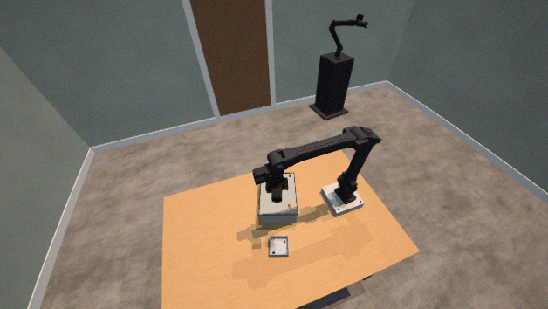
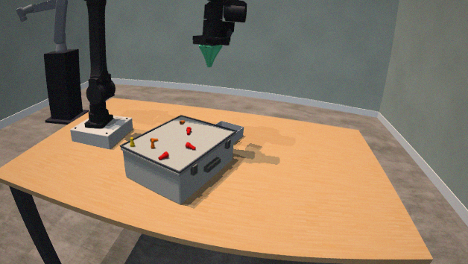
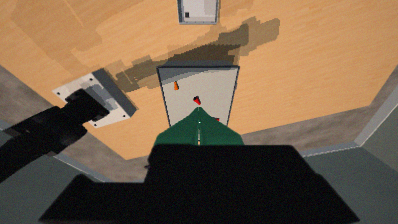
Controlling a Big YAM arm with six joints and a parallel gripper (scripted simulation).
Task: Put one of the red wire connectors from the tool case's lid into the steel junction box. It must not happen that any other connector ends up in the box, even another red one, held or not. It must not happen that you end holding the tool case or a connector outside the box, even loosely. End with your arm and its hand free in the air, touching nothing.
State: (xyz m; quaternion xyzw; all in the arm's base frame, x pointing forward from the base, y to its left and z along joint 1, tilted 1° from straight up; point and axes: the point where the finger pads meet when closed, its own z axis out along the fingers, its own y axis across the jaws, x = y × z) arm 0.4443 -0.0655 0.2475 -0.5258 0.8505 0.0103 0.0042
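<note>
My gripper is now 50 mm past the red wire connector, 80 mm to the left of it and 190 mm above it. From my hand the other things lie so: grey tool case (60 mm behind, 130 mm to the right, 230 mm below).
</note>
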